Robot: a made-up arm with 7 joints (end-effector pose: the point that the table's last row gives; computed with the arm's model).
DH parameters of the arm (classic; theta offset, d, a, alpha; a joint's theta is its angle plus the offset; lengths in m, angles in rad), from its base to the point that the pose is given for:
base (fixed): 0.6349 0 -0.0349 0
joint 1: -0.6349 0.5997 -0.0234 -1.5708
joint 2: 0 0.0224 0.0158 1.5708
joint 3: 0 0.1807 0.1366 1.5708
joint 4: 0 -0.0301 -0.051 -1.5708
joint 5: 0 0.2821 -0.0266 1.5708
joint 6: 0 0.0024 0.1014 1.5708
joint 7: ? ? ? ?
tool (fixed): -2.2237 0.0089 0 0
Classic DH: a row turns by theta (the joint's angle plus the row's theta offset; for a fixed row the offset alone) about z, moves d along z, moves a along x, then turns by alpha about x.
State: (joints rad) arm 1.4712 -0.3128 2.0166 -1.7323 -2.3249 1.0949 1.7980
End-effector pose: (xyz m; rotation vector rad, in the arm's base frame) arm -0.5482 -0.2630 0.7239 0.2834 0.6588 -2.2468
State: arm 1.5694 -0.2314 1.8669 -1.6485 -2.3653 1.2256 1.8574
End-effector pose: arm -0.5515 -0.2480 0.7825 0.1684 0.6333 -2.1763
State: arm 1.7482 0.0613 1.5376 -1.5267 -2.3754 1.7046 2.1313
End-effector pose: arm -0.5691 -0.1538 0.8374 -0.0144 0.3153 -1.8575
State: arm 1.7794 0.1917 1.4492 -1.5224 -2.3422 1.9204 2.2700
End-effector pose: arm -0.5759 -0.1158 0.8188 -0.1060 0.0977 -1.6802
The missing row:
joint 7: 1.1939 0.0078 -0.015 1.0834
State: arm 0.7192 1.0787 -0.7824 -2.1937 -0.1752 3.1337 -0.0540
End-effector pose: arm 0.3736 -0.0244 0.3166 1.5357 2.0512 0.9994
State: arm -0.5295 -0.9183 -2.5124 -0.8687 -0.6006 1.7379 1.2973
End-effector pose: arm -0.6585 0.0607 0.6877 -0.3179 -2.0652 -1.0594
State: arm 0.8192 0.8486 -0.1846 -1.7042 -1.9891 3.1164 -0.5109
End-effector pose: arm 0.1758 0.3098 0.3394 1.4260 -2.2766 -0.0538
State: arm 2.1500 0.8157 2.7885 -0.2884 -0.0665 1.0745 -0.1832
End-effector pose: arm -0.2006 0.1343 1.1178 0.5901 0.1030 1.0952
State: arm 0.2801 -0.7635 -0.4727 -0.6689 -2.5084 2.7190 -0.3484
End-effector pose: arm -0.0322 -0.1004 1.1692 0.3637 0.8452 -0.4956
